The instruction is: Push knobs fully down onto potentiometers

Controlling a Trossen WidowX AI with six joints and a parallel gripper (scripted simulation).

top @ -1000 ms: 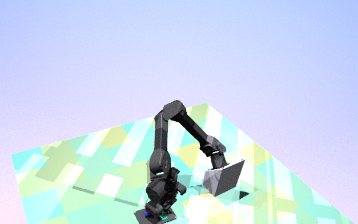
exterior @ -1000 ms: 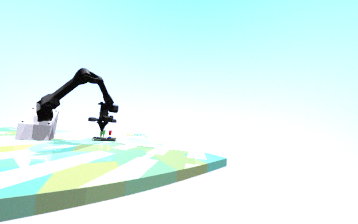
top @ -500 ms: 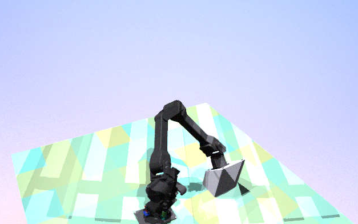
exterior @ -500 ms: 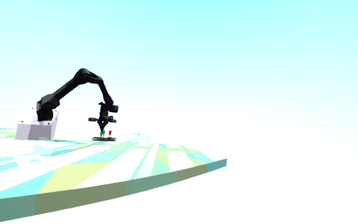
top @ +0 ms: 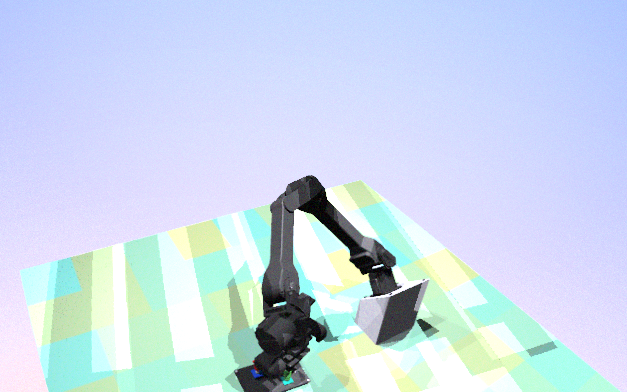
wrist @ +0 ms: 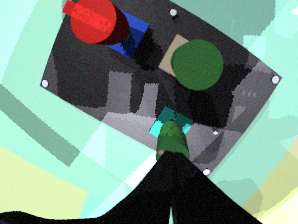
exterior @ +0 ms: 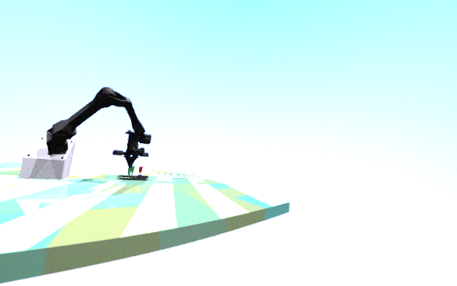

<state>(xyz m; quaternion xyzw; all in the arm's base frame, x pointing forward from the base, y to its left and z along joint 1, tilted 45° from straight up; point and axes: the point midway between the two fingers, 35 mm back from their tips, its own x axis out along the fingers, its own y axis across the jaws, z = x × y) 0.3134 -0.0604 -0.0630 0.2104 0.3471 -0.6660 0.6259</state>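
My gripper tip is now 60 mm to the left of the red knob and 50 mm short of it.
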